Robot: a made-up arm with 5 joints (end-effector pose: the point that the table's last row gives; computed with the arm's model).
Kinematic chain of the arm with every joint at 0, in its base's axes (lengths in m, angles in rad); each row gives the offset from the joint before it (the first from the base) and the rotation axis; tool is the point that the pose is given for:
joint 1: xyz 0 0 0.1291 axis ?
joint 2: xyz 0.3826 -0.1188 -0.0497 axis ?
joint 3: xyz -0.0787 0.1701 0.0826 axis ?
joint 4: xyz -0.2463 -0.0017 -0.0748 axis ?
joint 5: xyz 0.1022 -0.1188 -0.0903 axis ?
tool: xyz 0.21 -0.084 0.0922
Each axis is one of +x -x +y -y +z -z.
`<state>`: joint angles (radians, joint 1 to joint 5).
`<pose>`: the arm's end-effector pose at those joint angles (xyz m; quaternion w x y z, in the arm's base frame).
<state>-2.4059 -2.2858 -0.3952 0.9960 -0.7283</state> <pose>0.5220 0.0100 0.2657 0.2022 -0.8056 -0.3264 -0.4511</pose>
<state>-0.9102 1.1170 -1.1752 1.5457 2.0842</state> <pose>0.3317 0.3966 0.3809 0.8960 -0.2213 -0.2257 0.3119</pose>
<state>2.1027 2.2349 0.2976 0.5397 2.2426</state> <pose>0.6864 0.0673 0.3316 0.3702 -0.8861 -0.2177 -0.1742</pose>
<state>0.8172 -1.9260 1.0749 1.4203 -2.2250</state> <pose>0.5911 -0.0243 0.1864 0.9060 0.3464 0.2413 -0.0293</pose>
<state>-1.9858 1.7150 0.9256 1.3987 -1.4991</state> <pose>0.2788 0.1367 0.2823 0.4798 0.0003 -0.8283 -0.2892</pose>
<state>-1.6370 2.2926 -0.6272 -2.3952 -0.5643</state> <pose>0.7268 0.5852 0.1971 0.3172 -0.7537 -0.1507 0.5554</pose>
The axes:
joint 1: -x
joint 2: -y
joint 3: -x
joint 4: +z
joint 5: +y

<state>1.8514 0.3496 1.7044 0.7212 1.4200</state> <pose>0.3152 0.1517 0.4014 0.2630 0.6915 -0.0084 0.6728</pose>
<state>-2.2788 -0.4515 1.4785 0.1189 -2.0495</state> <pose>0.1709 -0.2936 -0.1082 0.3816 0.4223 -0.8018 -0.1822</pose>
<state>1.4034 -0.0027 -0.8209 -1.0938 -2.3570</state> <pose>-0.1737 0.0010 0.0134 0.1750 -0.5551 -0.8123 0.0361</pose>
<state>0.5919 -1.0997 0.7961 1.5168 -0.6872</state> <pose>0.3072 0.1986 0.0400 0.6670 0.1288 0.5605 0.4737</pose>
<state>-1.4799 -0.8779 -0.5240 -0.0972 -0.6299</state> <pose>0.2999 -0.0625 -0.0257 0.6003 0.7600 0.2398 -0.0672</pose>
